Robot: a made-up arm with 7 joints. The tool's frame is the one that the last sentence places. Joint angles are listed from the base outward.
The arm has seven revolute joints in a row. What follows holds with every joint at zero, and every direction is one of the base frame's.
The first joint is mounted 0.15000 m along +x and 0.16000 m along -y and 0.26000 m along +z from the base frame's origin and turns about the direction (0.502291, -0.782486, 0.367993).
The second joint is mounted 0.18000 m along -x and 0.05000 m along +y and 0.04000 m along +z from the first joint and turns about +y.
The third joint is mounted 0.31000 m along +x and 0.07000 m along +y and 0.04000 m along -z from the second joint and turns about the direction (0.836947, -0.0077, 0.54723).
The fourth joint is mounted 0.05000 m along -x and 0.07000 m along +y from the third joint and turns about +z.
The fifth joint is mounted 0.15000 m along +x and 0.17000 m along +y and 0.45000 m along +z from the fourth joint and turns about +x.
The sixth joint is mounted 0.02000 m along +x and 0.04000 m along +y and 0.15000 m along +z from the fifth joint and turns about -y.
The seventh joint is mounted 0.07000 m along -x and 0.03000 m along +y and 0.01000 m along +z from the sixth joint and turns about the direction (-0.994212, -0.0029, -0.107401).
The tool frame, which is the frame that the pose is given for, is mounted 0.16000 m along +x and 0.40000 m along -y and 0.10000 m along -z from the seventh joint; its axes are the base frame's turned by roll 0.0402, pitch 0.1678 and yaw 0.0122 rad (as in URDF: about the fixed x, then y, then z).
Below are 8 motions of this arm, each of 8 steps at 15 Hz.
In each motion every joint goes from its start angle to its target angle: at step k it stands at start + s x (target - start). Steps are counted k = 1, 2, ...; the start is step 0. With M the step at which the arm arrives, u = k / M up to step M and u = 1 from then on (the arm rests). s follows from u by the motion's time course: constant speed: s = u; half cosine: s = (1 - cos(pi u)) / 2; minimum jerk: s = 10 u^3 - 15 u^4 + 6 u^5.
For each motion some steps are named. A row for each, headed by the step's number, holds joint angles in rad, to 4 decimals.
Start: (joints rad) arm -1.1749 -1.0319 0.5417 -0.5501 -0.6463 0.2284 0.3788
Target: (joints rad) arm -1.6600 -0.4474 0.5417 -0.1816 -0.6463 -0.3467 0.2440
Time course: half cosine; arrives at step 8
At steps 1, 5, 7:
1: -1.1934 -1.0097 0.5417 -0.5361 -0.6463 0.2065 0.3737
5: -1.5103 -0.6278 0.5417 -0.2953 -0.6463 -0.1692 0.2856
7: -1.6415 -0.4696 0.5417 -0.1956 -0.6463 -0.3248 0.2491

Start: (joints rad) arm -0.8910 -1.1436 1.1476 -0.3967 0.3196 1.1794 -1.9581
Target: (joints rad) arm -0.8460 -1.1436 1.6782 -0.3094 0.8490 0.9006 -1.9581
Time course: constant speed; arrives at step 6
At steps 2, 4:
2: -0.8760 -1.1436 1.3245 -0.3676 0.4961 1.0865 -1.9581
4: -0.8610 -1.1436 1.5013 -0.3385 0.6725 0.9935 -1.9581

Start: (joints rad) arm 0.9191 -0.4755 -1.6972 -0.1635 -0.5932 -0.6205 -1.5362
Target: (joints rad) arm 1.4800 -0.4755 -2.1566 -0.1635 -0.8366 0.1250 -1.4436
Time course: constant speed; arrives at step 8
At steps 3, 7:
3: 1.1294 -0.4755 -1.8695 -0.1635 -0.6845 -0.3409 -1.5015
7: 1.4099 -0.4755 -2.0992 -0.1635 -0.8062 0.0318 -1.4552

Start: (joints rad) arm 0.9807 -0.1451 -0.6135 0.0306 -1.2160 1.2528 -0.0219
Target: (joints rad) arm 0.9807 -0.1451 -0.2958 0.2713 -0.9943 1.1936 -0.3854
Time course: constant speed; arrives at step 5
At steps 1, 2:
1: 0.9807 -0.1451 -0.5500 0.0787 -1.1717 1.2410 -0.0946
2: 0.9807 -0.1451 -0.4864 0.1269 -1.1273 1.2291 -0.1673

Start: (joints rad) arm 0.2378 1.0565 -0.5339 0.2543 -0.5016 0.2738 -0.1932
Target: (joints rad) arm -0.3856 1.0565 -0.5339 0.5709 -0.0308 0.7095 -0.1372
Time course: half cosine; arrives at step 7
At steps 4, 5, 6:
4: -0.1433 1.0565 -0.5339 0.4478 -0.2138 0.5401 -0.1590
5: -0.2682 1.0565 -0.5339 0.5113 -0.1194 0.6275 -0.1477
6: -0.3547 1.0565 -0.5339 0.5552 -0.0541 0.6879 -0.1400

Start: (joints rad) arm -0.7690 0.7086 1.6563 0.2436 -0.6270 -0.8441 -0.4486
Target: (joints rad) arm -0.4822 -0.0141 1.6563 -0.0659 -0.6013 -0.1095 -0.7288
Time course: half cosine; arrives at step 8
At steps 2, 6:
2: -0.7270 0.6028 1.6563 0.1983 -0.6232 -0.7365 -0.4896
6: -0.5242 0.0917 1.6563 -0.0206 -0.6051 -0.2171 -0.6878

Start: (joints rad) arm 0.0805 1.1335 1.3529 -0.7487 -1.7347 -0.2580 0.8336
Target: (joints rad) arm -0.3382 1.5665 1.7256 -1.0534 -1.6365 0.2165 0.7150
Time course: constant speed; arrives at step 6
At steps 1, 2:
1: 0.0107 1.2057 1.4150 -0.7995 -1.7183 -0.1789 0.8138
2: -0.0591 1.2778 1.4771 -0.8503 -1.7020 -0.0998 0.7941

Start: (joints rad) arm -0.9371 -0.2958 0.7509 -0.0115 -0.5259 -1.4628 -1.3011
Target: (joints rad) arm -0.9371 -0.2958 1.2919 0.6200 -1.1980 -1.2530 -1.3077
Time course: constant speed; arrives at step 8
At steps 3, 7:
3: -0.9371 -0.2958 0.9538 0.2253 -0.7779 -1.3841 -1.3036
7: -0.9371 -0.2958 1.2243 0.5411 -1.1140 -1.2792 -1.3069

